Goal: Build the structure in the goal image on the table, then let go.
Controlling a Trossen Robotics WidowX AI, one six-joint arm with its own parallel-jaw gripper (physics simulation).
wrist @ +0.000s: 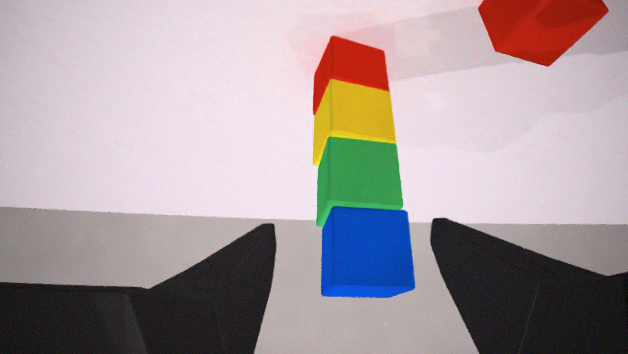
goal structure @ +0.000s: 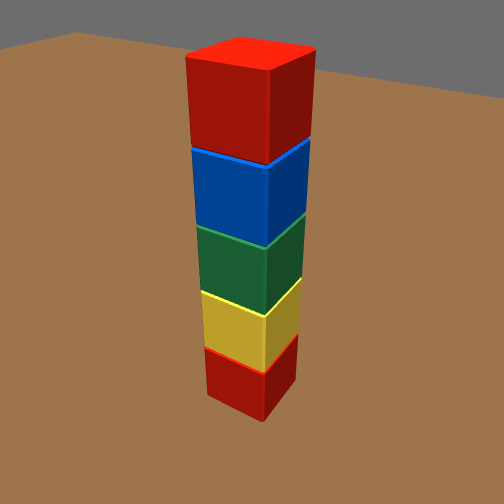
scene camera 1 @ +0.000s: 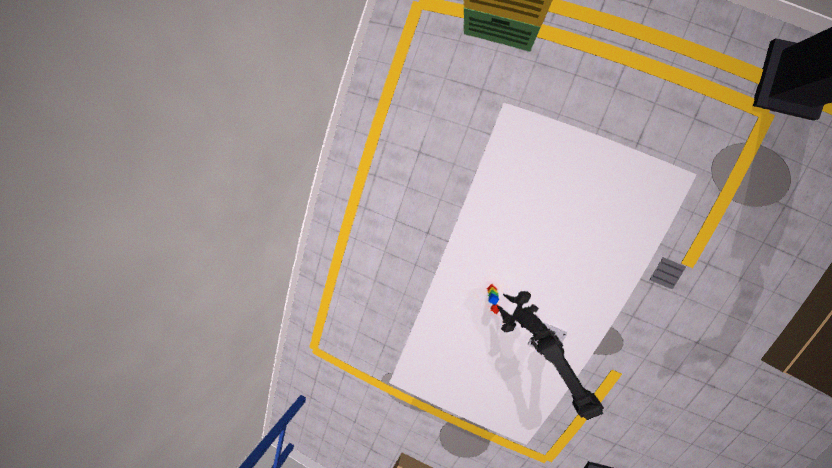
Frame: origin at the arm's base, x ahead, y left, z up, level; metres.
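Seen in the pictures: gripper, between the fingertips: (wrist: 353, 232) (scene camera 1: 500, 300).
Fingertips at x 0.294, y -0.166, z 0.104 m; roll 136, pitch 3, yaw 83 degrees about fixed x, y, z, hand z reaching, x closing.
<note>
Offsets run from my fingertips to a thing's top centre. Level surfaces: height alone.
A stack of four cubes stands on the white table @(dz -0.113 m) (scene camera 1: 570, 192) (wrist: 125, 125): red cube @(dx +0.024, dy -0.001, dz -0.080 m) (scene camera 1: 491, 286) (wrist: 357, 65) at the bottom, then yellow cube @(dx +0.024, dy +0.000, dz -0.048 m) (wrist: 361, 111), green cube @(dx +0.027, dy +0.001, dz -0.015 m) (wrist: 364, 172) and blue cube @(dx +0.030, dy +0.003, dz +0.018 m) (scene camera 1: 493, 300) (wrist: 369, 247) on top. The cubes are slightly offset from each other. A second red cube @(dx -0.015, dy +0.089, dz -0.080 m) (scene camera 1: 495, 309) (wrist: 545, 30) is separate from the stack, partly cut off in the wrist view. My gripper (scene camera 1: 502, 302) (wrist: 353, 232) is open and empty, close beside the stack. In the wrist view the blue cube shows between the fingertips, with a gap on each side.
The arm (scene camera 1: 561, 360) reaches over the table from its base (scene camera 1: 587, 405) at the lower right. The table's left long edge runs near the stack. Green and yellow crates (scene camera 1: 500, 29) stand on the floor beyond the table, and a dark post (scene camera 1: 785, 81) stands at the upper right.
</note>
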